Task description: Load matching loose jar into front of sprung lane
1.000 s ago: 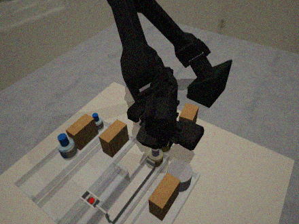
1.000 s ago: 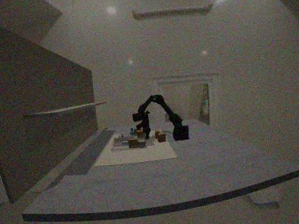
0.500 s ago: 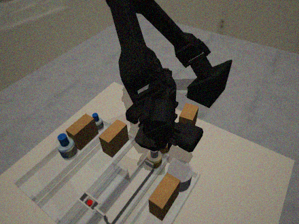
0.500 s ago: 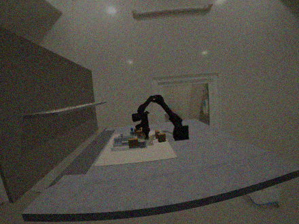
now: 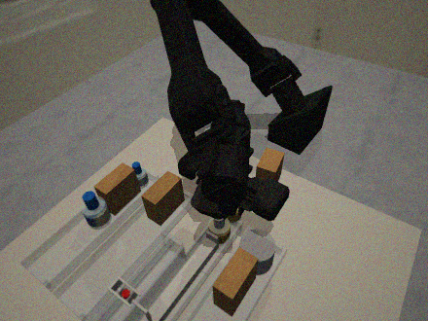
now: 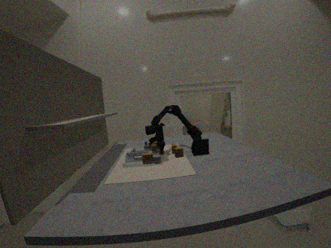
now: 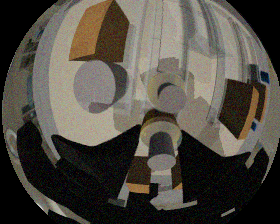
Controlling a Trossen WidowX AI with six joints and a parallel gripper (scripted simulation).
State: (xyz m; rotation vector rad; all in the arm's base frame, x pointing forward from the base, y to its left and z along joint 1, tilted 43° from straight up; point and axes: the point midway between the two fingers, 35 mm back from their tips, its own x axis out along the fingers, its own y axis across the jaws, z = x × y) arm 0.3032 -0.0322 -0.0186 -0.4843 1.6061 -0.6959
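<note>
Right now my gripper tip is 4 cm short of the grey cylinder, 7 cm to the right of it and 2 cm above it. Also, from my gripper tip: red button: 22 cm ahead, 6 cm to the right, 2 cm above; then clear lane rack: 17 cm ahead, 4 cm to the right, 3 cm below.
</note>
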